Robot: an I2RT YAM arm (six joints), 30 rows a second.
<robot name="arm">
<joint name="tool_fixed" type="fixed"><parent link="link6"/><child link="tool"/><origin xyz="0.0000 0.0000 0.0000" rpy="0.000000 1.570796 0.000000"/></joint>
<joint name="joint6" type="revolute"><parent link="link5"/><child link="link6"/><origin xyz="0.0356 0.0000 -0.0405"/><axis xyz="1 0 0"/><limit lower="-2.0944" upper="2.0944"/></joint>
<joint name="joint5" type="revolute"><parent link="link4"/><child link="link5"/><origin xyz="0.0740 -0.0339 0.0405"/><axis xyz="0 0 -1"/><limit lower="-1.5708" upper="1.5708"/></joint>
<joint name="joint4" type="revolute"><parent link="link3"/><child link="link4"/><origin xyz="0.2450 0.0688 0.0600"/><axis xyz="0 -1 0"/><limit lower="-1.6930" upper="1.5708"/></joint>
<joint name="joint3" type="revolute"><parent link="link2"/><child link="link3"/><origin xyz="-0.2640 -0.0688 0.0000"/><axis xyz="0 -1 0"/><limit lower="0.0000" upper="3.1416"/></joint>
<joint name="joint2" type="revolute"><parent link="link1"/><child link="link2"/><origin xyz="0.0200 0.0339 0.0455"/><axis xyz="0 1 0"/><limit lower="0.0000" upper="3.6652"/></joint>
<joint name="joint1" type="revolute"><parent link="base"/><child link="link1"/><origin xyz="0.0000 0.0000 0.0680"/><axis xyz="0 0 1"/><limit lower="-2.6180" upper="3.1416"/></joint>
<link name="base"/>
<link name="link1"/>
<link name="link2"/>
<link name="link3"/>
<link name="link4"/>
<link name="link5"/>
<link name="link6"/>
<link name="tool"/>
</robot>
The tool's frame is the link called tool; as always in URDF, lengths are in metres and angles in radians.
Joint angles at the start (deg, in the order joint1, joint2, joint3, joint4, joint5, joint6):
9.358 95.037 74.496 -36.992 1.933 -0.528
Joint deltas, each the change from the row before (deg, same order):
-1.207 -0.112 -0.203 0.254 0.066 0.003
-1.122 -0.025 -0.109 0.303 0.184 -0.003
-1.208 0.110 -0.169 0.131 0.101 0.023
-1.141 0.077 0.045 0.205 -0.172 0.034
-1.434 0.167 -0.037 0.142 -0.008 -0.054
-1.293 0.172 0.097 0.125 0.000 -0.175
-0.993 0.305 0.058 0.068 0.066 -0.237
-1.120 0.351 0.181 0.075 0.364 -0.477
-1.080 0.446 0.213 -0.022 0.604 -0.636
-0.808 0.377 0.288 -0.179 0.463 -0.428
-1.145 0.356 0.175 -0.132 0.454 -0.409
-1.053 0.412 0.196 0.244 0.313 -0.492
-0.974 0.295 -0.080 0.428 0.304 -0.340
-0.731 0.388 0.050 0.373 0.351 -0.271
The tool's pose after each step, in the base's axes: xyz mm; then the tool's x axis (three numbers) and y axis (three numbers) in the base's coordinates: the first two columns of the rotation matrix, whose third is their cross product. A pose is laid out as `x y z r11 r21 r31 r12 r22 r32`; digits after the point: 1 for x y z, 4 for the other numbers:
348.8 48.7 254.1 -0.8325 -0.1285 -0.5389 -0.1307 0.9908 -0.0343
349.9 41.8 253.9 -0.8328 -0.1120 -0.5421 -0.1095 0.9933 -0.0370
350.8 34.3 252.5 -0.8364 -0.0941 -0.5399 -0.0873 0.9954 -0.0383
352.0 27.5 252.5 -0.8365 -0.0767 -0.5425 -0.0685 0.9970 -0.0354
353.2 18.7 251.5 -0.8387 -0.0567 -0.5416 -0.0444 0.9984 -0.0358
354.3 10.8 251.2 -0.8393 -0.0408 -0.5422 -0.0244 0.9990 -0.0375
355.4 4.6 249.8 -0.8415 -0.0304 -0.5394 -0.0101 0.9991 -0.0407
356.8 -2.6 248.8 -0.8430 -0.0223 -0.5375 0.0058 0.9987 -0.0505
358.1 -9.7 247.3 -0.8460 -0.0174 -0.5328 0.0206 0.9976 -0.0654
359.2 -15.1 246.4 -0.8491 -0.0128 -0.5281 0.0323 0.9966 -0.0761
359.8 -22.6 245.1 -0.8526 -0.0028 -0.5225 0.0498 0.9950 -0.0866
361.1 -29.5 244.0 -0.8530 0.0044 -0.5219 0.0637 0.9934 -0.0957
361.7 -36.0 242.2 -0.8529 0.0130 -0.5218 0.0783 0.9916 -0.1033
362.7 -40.9 240.6 -0.8530 0.0192 -0.5215 0.0901 0.9897 -0.1109

